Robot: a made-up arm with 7 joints. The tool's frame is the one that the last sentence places.
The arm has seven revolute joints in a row. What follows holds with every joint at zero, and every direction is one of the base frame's.
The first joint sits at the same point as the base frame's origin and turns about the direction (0, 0.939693, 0.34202).
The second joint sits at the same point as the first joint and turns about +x.
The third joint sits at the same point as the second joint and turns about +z.
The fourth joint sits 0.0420 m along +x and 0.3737 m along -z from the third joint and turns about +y.
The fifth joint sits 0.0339 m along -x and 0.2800 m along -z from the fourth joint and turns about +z.
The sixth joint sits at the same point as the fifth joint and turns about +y.
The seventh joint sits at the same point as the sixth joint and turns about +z.
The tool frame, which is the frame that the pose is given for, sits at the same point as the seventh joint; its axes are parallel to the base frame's.
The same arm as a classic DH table. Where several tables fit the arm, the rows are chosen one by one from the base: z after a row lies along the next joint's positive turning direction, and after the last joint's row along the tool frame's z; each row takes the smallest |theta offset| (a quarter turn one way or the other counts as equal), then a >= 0, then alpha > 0; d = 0 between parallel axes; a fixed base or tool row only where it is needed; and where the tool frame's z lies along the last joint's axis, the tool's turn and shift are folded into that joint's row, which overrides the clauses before.
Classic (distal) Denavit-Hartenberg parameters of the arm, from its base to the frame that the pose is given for. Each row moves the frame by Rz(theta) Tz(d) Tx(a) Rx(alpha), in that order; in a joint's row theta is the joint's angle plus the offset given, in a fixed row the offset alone. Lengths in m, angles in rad.
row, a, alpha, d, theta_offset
base (fixed), 0, -1.2218, 0, 0
joint 1, 0, 1.5708, 0, 1.5708
joint 2, 0, -1.5708, 0, 1.2218
joint 3, 0.042, -1.5708, -0.3737, -1.5708
joint 4, -0.0339, 1.5708, 0, 0
joint 5, 0, -1.5708, -0.28, 0
joint 6, 0, 1.5708, 0, 0
joint 7, 0, 0, 0, 0

